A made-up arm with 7 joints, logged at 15 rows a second.
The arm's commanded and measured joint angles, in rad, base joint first. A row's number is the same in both.
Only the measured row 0 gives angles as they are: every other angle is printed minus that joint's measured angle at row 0.
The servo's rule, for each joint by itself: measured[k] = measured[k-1] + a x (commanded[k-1-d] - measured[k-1]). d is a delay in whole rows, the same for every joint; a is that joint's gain. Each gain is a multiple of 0.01, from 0.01 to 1. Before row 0 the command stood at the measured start. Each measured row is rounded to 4 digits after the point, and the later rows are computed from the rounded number. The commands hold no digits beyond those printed.
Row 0, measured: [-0.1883 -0.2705 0.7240 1.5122 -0.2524 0.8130 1.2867]
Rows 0 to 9, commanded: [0.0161 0.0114 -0.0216 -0.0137 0.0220 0.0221 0.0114]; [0.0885 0.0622 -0.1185 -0.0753 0.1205 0.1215 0.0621]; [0.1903 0.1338 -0.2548 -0.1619 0.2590 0.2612 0.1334]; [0.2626 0.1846 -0.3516 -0.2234 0.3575 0.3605 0.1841]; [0.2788 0.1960 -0.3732 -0.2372 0.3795 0.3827 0.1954]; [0.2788 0.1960 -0.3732 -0.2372 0.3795 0.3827 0.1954]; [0.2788 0.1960 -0.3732 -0.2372 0.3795 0.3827 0.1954]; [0.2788 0.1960 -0.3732 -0.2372 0.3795 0.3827 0.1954]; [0.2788 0.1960 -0.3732 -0.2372 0.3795 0.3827 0.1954]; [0.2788 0.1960 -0.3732 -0.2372 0.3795 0.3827 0.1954]
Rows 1 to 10, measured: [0.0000 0.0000 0.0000 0.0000 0.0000 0.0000 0.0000]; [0.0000 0.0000 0.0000 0.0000 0.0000 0.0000 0.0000]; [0.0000 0.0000 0.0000 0.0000 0.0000 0.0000 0.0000]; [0.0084 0.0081 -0.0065 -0.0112 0.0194 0.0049 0.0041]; [0.0501 0.0465 -0.0401 -0.0638 0.1084 0.0306 0.0250]; [0.1230 0.1085 -0.1045 -0.1442 0.2409 0.0813 0.0640]; [0.1956 0.1625 -0.1786 -0.2091 0.3435 0.1427 0.1072]; [0.2389 0.1863 -0.2370 -0.2321 0.3752 0.1955 0.1390]; [0.2596 0.1932 -0.2779 -0.2363 0.3790 0.2367 0.1593]; [0.2696 0.1952 -0.3065 -0.2370 0.3794 0.2688 0.1723]
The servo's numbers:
d 3
a 0.52 0.71 0.30 0.82 0.88 0.22 0.36

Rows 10 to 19, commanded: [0.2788 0.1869 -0.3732 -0.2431 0.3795 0.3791 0.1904]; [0.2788 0.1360 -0.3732 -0.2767 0.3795 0.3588 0.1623]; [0.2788 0.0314 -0.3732 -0.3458 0.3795 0.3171 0.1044]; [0.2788 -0.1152 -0.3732 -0.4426 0.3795 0.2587 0.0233]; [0.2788 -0.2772 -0.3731 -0.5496 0.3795 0.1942 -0.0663]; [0.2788 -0.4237 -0.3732 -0.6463 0.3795 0.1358 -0.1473]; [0.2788 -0.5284 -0.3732 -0.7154 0.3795 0.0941 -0.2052]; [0.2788 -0.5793 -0.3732 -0.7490 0.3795 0.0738 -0.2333]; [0.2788 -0.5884 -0.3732 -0.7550 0.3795 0.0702 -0.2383]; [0.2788 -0.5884 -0.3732 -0.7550 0.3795 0.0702 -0.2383]
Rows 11 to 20, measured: [0.2744 0.1958 -0.3265 -0.2372 0.3795 0.2939 0.1806]; [0.2767 0.1959 -0.3405 -0.2372 0.3795 0.3134 0.1859]; [0.2778 0.1960 -0.3503 -0.2372 0.3795 0.3286 0.1893]; [0.2783 0.1895 -0.3572 -0.2420 0.3795 0.3397 0.1897]; [0.2786 0.1515 -0.3620 -0.2705 0.3795 0.3439 0.1798]; [0.2787 0.0662 -0.3654 -0.3322 0.3795 0.3380 0.1527]; [0.2788 -0.0626 -0.3677 -0.4227 0.3795 0.3206 0.1061]; [0.2788 -0.2150 -0.3693 -0.5268 0.3795 0.2928 0.0440]; [0.2788 -0.3632 -0.3705 -0.6248 0.3795 0.2583 -0.0249]; [0.2788 -0.4805 -0.3713 -0.6991 0.3795 0.2222 -0.0898]
